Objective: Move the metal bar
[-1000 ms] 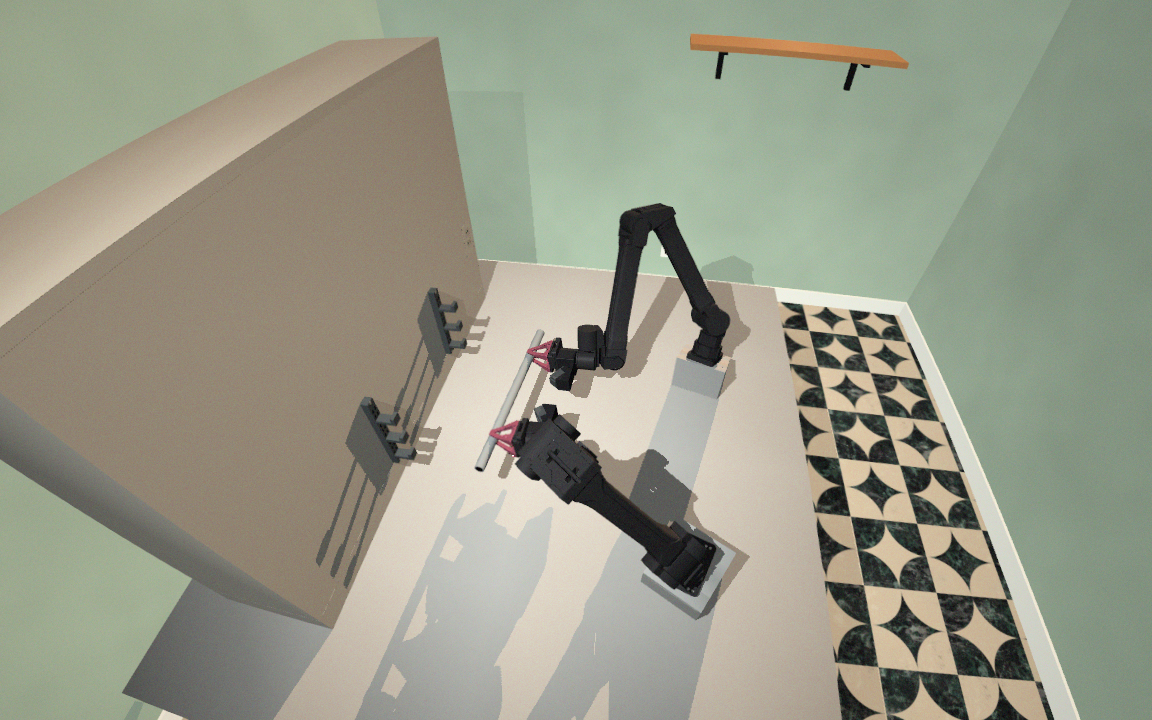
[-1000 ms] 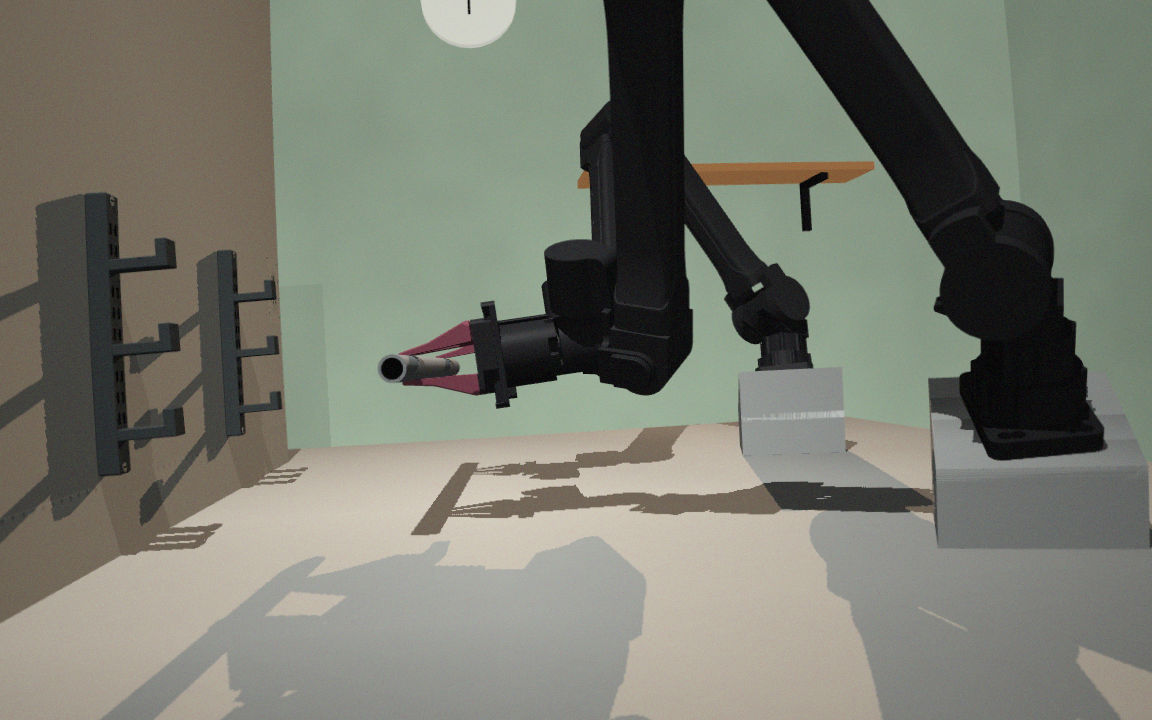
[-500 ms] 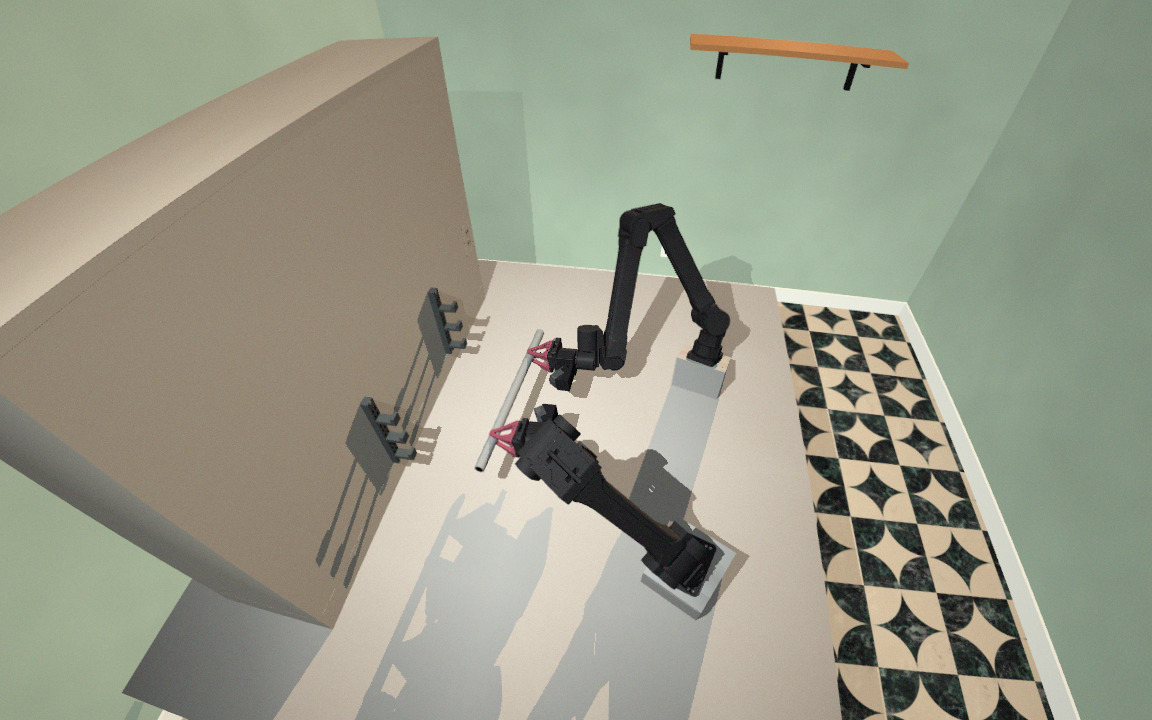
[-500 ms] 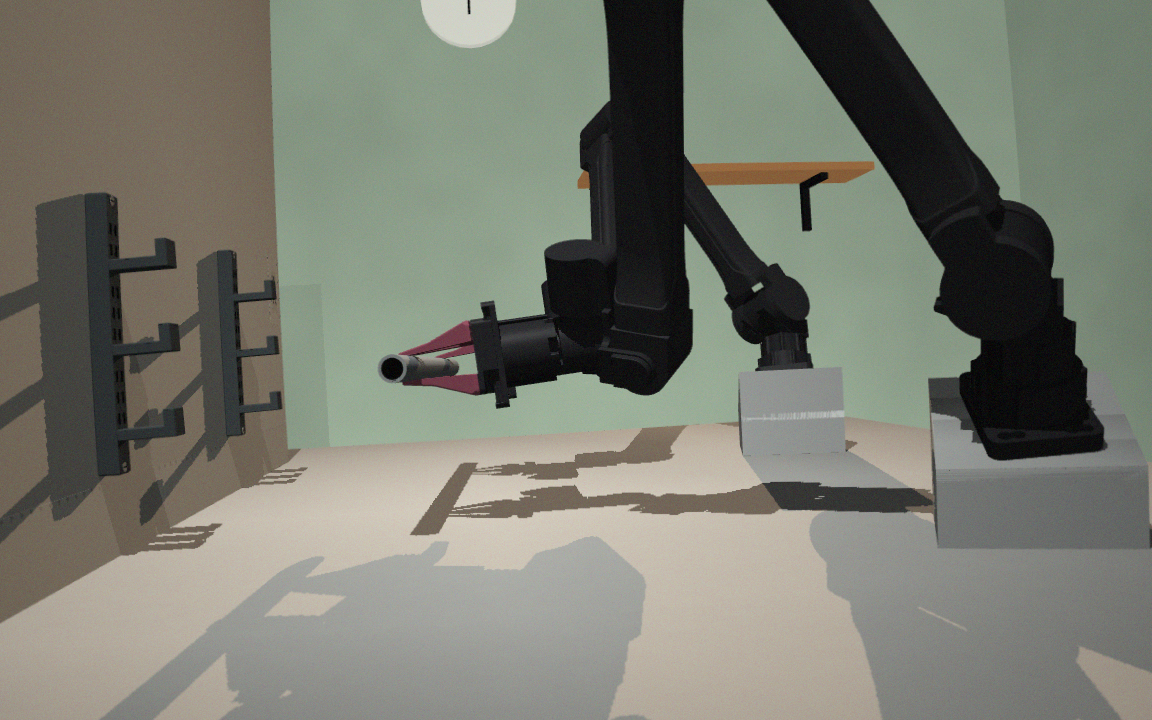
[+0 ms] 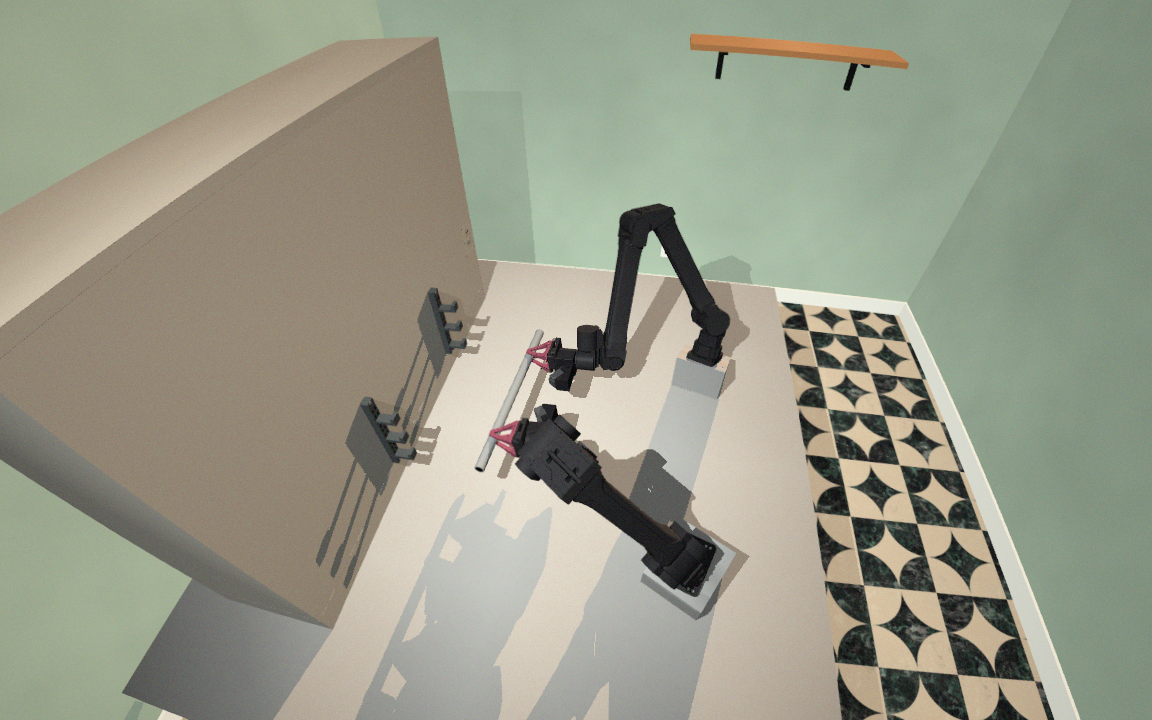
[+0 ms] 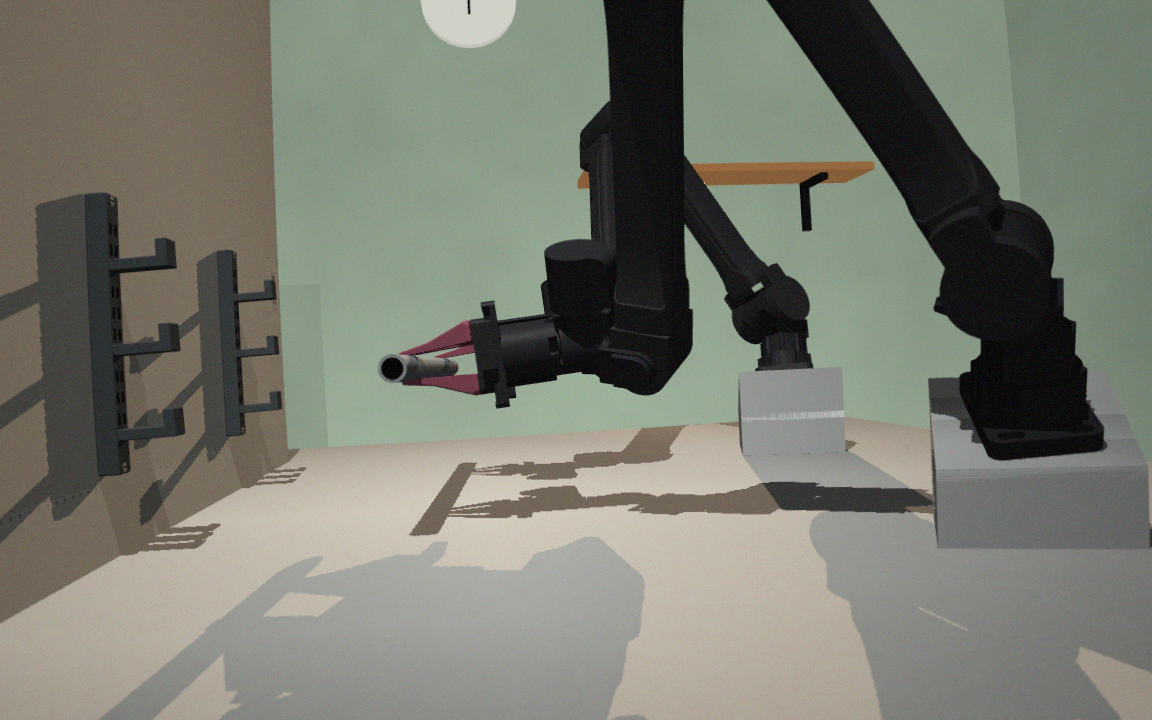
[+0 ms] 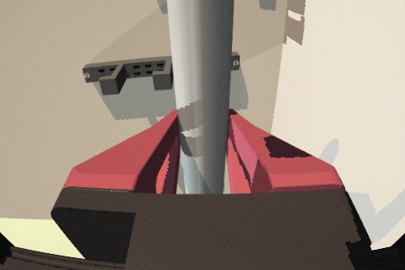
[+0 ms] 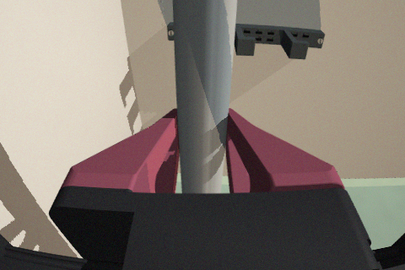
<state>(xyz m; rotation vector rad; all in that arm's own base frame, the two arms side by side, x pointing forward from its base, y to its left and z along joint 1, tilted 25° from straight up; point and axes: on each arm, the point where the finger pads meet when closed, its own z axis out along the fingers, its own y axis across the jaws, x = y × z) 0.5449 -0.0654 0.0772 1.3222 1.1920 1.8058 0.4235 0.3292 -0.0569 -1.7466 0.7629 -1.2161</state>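
My right hand is 15 cm to the right of the grey metal bar. Round my right hand: tall tan wall panel 43 cm ahead, 29 cm above, 21 cm to the left.
Right now the grey metal bar is 150 mm to the right of my left hand. Round my left hand: tall tan wall panel (430 mm ahead, 290 mm above, 90 mm to the right).
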